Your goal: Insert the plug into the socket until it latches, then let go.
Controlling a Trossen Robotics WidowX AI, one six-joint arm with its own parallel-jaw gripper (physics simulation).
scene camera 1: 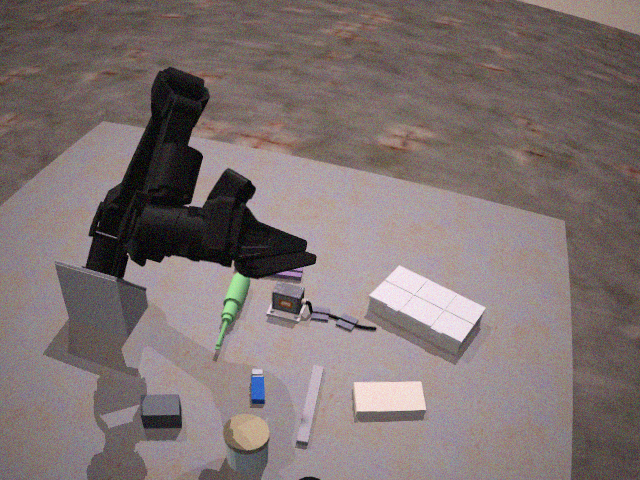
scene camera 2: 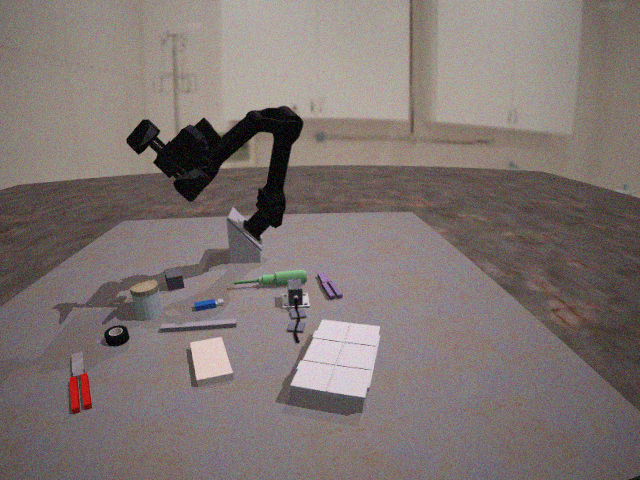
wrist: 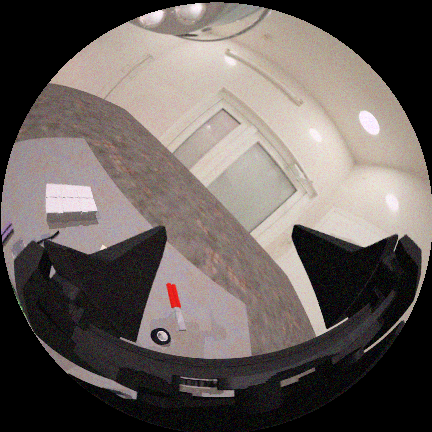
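Observation:
A small blue plug with a pale metal end lies flat on the table. The socket is a dark upright box on a white base plate, with an orange-edged slot in its face. A black cable runs from its side. In scene camera 1 the plug's pale end points up the picture, toward the socket's side, and the two are well apart. My gripper is open and empty, high above the table, pointing outward. The wrist view does not show the plug.
A green screwdriver and purple clip lie near the socket. A white block, cream box, grey bar, lidded jar, dark block, tape roll and red-handled pliers lie around.

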